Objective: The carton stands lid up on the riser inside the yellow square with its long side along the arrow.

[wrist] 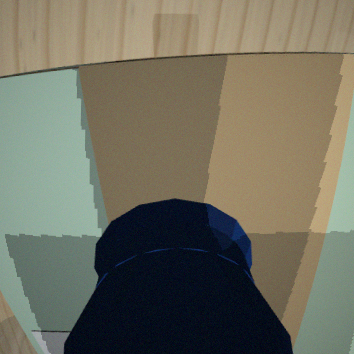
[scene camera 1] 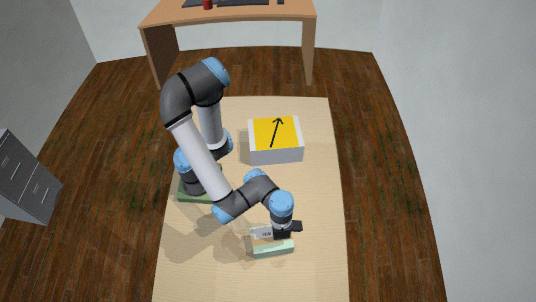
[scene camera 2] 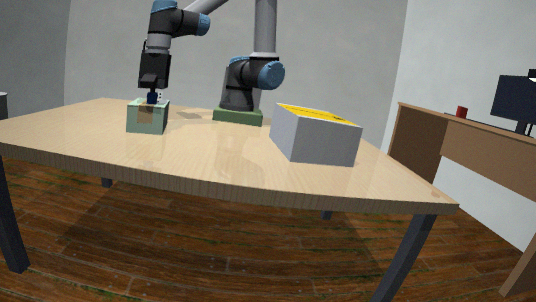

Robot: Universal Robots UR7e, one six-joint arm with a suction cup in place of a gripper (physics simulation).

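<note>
A pale green carton (scene camera 1: 274,250) (scene camera 2: 161,122) (wrist: 40,150) stands on the table, with tan tape over its top and down one end. A white label with a barcode (scene camera 1: 261,232) shows on its top. My suction cup (scene camera 2: 152,98) (wrist: 173,225), dark blue, is down on the taped top and appears to hold the carton; the contact itself is hidden. The carton's long side runs left to right in scene camera 1. The riser (scene camera 1: 277,156) (scene camera 2: 325,142) is a white box with a yellow square (scene camera 1: 262,131) (scene camera 2: 301,110) on top. A black arrow (scene camera 1: 274,134) points toward the back, slightly right.
The arm's green base plate (scene camera 1: 192,198) (scene camera 2: 237,117) is at the left of the table (scene camera 1: 320,210) (scene camera 2: 210,160) in scene camera 1. A desk (scene camera 1: 227,17) with a red cup (scene camera 1: 207,4) (scene camera 2: 461,112) stands behind, and a grey cabinet (scene camera 1: 30,175) stands left.
</note>
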